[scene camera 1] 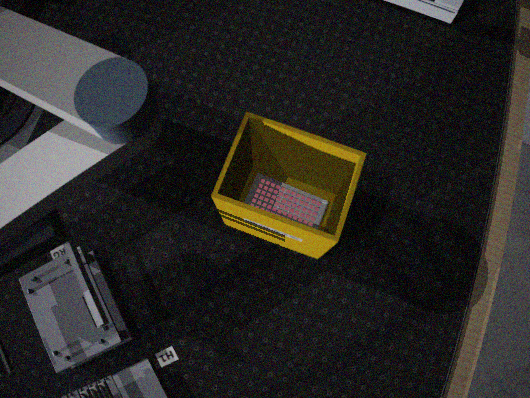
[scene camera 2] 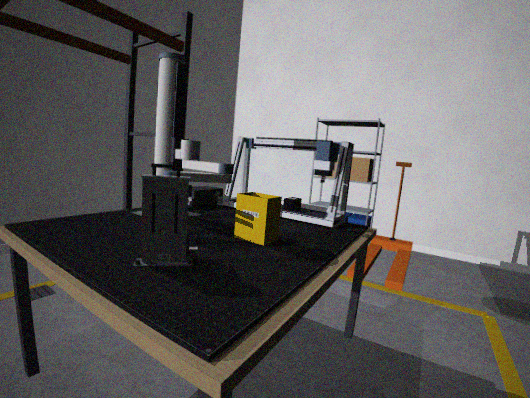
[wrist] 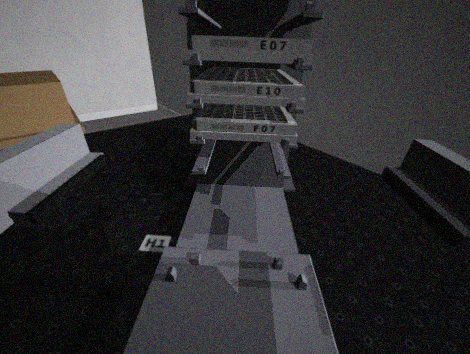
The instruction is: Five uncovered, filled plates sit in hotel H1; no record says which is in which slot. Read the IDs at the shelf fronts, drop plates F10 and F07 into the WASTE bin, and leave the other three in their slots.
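Frame: origin at the arm's base, x down, y ahead, z right, level; centimetres.
Seen in the pictures: gripper, fingertip midpoint: (scene camera 1: pixel 51 351) (wrist: pixel 243 150).
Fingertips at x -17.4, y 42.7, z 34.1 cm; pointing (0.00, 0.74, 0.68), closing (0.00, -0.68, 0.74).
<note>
Pixels of each thing's top centre, then the offset from my fingertips to it. "spot": a spot on its surface instead.
- plate E07, top centre: (wrist: pixel 248 39) dz +8.7, dx -4.9, dy +9.4 cm
- plate E10, top centre: (wrist: pixel 246 73) dz +8.7, dx -2.1, dy +9.4 cm
- plate F07, top centre: (wrist: pixel 244 103) dz +8.7, dx +0.7, dy +9.4 cm
- plate with pink wells, top centre: (scene camera 1: pixel 283 209) dz -31.0, dx +14.1, dy +21.9 cm
- yellow WASTE bin, top centre: (scene camera 1: pixel 290 174) (scene camera 2: pixel 259 195) dz -31.5, dx -3.9, dy +21.9 cm
- grey nest with small pegs, top centre: (scene camera 1: pixel 64 309) dz -4.1, dx +9.1, dy -4.4 cm
- H1 label, surface spot: (wrist: pixel 155 243) (scene camera 1: pixel 166 356) spot: dz -2.3, dx +16.1, dy +11.9 cm
Hotel H1 (scene camera 2: pixel 165 215) (scene camera 1: pixel 142 380) is a dark tower; its open front shows in the wrist view. There, plate E07 (wrist: pixel 225 48) is uppermost of the plates in view, plate E10 (wrist: pixel 222 90) is below it and plate F07 (wrist: pixel 225 126) is lowest. The brackets above E07 and the rails below F07 hold no plate that I can see; slots higher up are cut off. My gripper (wrist: pixel 243 150) is open and empty, its fingers wide apart in front of the hotel, around the level below F07. A plate with pink wells (scene camera 1: pixel 295 202) lies in the yellow WASTE bin (scene camera 1: pixel 230 202) (scene camera 2: pixel 270 220); its ID is unreadable.
A grey nest with small pegs (wrist: pixel 200 310) (scene camera 1: pixel 75 310) lies before the hotel. An H1 label (wrist: pixel 155 243) (scene camera 1: pixel 167 356) is on the mat. The white arm (scene camera 1: pixel 55 45) reaches in from the left. A gantry frame (scene camera 2: pixel 285 142) stands behind the bin.
</note>
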